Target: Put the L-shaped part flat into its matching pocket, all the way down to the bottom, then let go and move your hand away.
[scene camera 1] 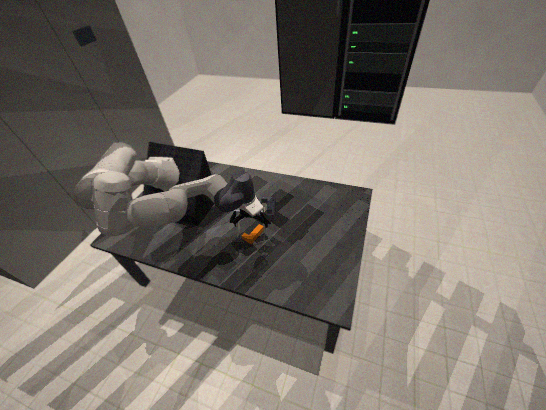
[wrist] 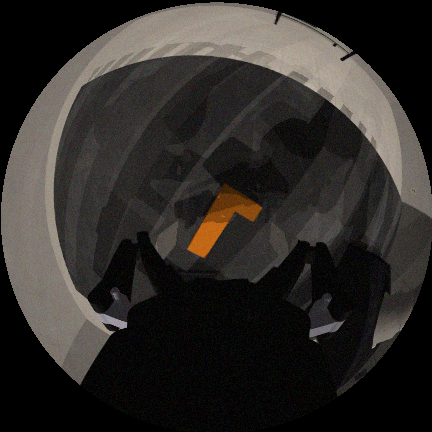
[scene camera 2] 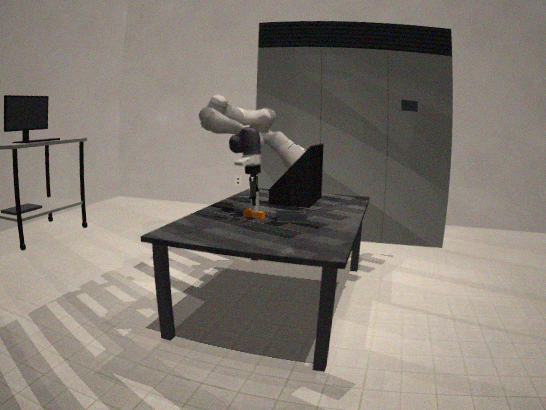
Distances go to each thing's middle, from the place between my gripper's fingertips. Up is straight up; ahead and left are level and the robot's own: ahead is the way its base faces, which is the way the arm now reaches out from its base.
Labels:
Right now the orange L-shaped part (wrist: 228, 199) is 2 cm below my hand.

